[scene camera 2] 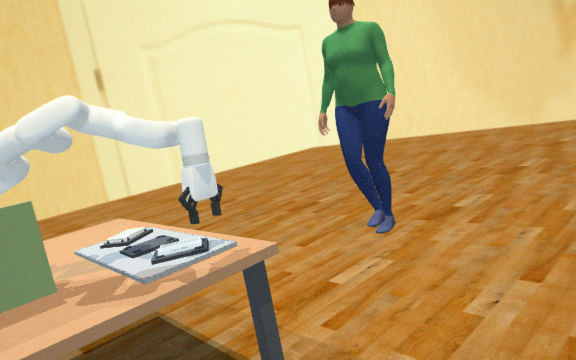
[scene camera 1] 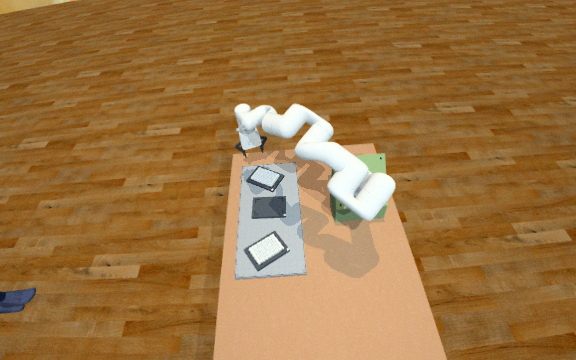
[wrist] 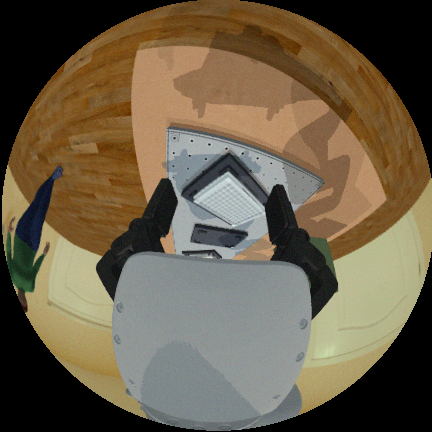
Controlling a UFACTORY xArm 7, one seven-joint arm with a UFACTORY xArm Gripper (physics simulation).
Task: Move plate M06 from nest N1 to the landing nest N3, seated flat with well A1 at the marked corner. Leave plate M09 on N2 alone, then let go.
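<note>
My gripper (scene camera 1: pixel 254 153) (scene camera 2: pixel 205 218) (wrist: pixel 220 191) is open and empty, pointing down above and a little outside the end of the board nearest it. Below it, a bluish-white well plate (scene camera 1: pixel 265 178) (scene camera 2: pixel 180 247) (wrist: pixel 230 200) sits in a dark nest set at an angle. The middle dark nest (scene camera 1: pixel 269 207) (scene camera 2: pixel 150 246) (wrist: pixel 218 236) holds no plate; it matches landing nest N3. A cream well plate (scene camera 1: pixel 266 249) (scene camera 2: pixel 127 235) (wrist: pixel 206 256) sits in the far angled nest, partly hidden in the wrist view. Labels are unreadable, so I cannot tell M06 from M09.
The grey perforated board (scene camera 1: pixel 295 240) (scene camera 2: pixel 120 262) (wrist: pixel 200 137) lies on the table (scene camera 1: pixel 325 320) (scene camera 2: pixel 260 246) (wrist: pixel 160 75). A green block (scene camera 1: pixel 372 162) (scene camera 2: pixel 25 255) (wrist: pixel 322 250) stands by the arm's base. A person (scene camera 2: pixel 355 65) (wrist: pixel 25 260) stands on the floor beyond the table.
</note>
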